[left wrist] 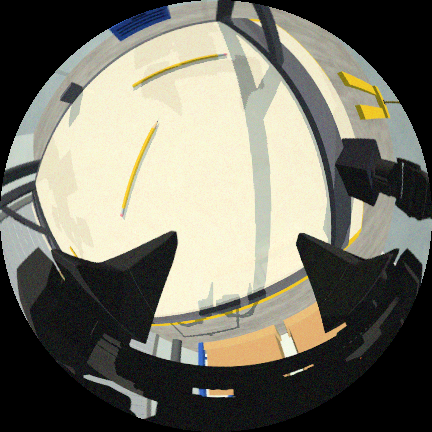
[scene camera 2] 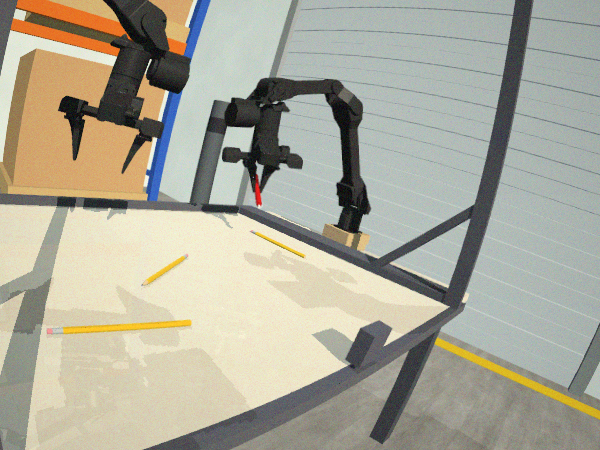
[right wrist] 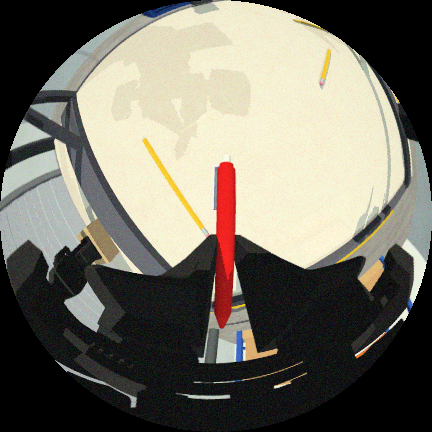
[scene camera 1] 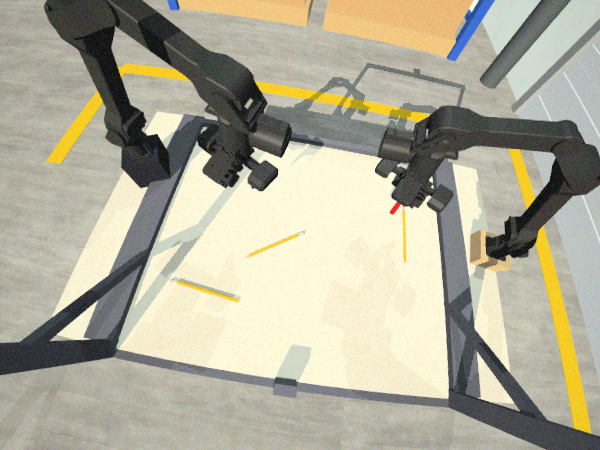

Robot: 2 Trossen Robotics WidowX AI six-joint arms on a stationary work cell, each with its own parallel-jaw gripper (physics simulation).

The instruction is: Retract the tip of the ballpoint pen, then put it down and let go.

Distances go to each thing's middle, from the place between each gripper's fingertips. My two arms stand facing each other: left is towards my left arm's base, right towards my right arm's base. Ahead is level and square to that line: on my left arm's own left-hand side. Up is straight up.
Scene:
The red ballpoint pen (right wrist: 223,174) lies 8 cm ahead of my left hand, 43 cm to the right of it and 2 cm below it. From my left hand the other things lie so: grey block (scene camera 2: 370,340): 43 cm behind, 23 cm to the right, 11 cm below; then tan block (scene camera 1: 478,256): 4 cm ahead, 77 cm to the right, 12 cm below.
Right now the red ballpoint pen is 10 mm above my right hand. Round my right hand: grey block 510 mm behind, 200 mm to the left, 80 mm below; then tan block 40 mm behind, 340 mm to the right, 90 mm below.

